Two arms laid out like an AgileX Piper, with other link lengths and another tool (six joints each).
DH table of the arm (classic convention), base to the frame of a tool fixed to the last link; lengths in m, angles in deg. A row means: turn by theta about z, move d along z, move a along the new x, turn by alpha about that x. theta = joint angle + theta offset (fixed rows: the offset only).
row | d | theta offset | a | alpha
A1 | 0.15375 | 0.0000 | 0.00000 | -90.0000
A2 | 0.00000 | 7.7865 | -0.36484 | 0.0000
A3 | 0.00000 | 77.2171 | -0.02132 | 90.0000
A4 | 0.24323 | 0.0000 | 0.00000 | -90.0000
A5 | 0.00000 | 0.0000 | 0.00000 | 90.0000
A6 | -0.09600 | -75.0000 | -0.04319 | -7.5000
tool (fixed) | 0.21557 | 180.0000 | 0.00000 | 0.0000
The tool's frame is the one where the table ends.
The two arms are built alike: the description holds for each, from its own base.
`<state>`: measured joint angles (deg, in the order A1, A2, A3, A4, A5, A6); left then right.
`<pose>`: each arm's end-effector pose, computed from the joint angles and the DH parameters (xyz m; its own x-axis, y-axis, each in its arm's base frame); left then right.
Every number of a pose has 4 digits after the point.
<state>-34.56 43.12 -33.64 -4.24 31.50 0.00 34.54 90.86 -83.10 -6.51 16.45 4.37</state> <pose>0.1067 -0.0209 0.3536 0.6763 0.7237 0.1376 0.4377 -0.5450 0.7151 0.3089 0.2668 0.4683 -0.4663 0.8607 0.2043 0.4863 0.0565 0.8720</pose>
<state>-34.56 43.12 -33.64 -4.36 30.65 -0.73 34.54 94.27 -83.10 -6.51 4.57 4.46</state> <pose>0.1072 -0.0216 0.3543 0.6694 0.7319 0.1275 0.4389 -0.5280 0.7270 0.3299 0.2846 0.4662 -0.5110 0.8312 0.2189 0.3788 -0.0108 0.9254</pose>
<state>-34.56 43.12 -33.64 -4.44 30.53 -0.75 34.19 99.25 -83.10 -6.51 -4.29 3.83</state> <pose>0.1073 -0.0218 0.3544 0.6689 0.7326 0.1262 0.4386 -0.5260 0.7287 0.3561 0.3014 0.4442 -0.5345 0.8178 0.2131 0.3232 -0.0352 0.9457</pose>
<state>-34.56 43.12 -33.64 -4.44 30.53 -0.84 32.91 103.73 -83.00 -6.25 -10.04 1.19</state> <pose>0.1072 -0.0218 0.3544 0.6684 0.7333 0.1249 0.4396 -0.5248 0.7289 0.3826 0.3068 0.4159 -0.5359 0.8259 0.1752 0.2864 -0.0174 0.9580</pose>
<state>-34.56 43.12 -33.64 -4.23 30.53 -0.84 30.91 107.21 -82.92 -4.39 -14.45 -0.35</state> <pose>0.1074 -0.0216 0.3545 0.6683 0.7327 0.1285 0.4380 -0.5272 0.7282 0.4081 0.3024 0.3944 -0.5080 0.8420 0.1814 0.2763 -0.0402 0.9602</pose>
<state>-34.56 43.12 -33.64 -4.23 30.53 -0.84 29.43 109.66 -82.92 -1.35 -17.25 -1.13</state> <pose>0.1074 -0.0216 0.3545 0.6683 0.7327 0.1285 0.4380 -0.5272 0.7282 0.4267 0.2971 0.3800 -0.4706 0.8551 0.2177 0.2864 -0.0853 0.9543</pose>
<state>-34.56 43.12 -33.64 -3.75 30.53 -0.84 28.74 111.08 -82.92 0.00 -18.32 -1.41</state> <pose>0.1078 -0.0210 0.3549 0.6682 0.7314 0.1367 0.4342 -0.5324 0.7266 0.4361 0.2946 0.3701 -0.4500 0.8618 0.2341 0.2974 -0.1026 0.9492</pose>
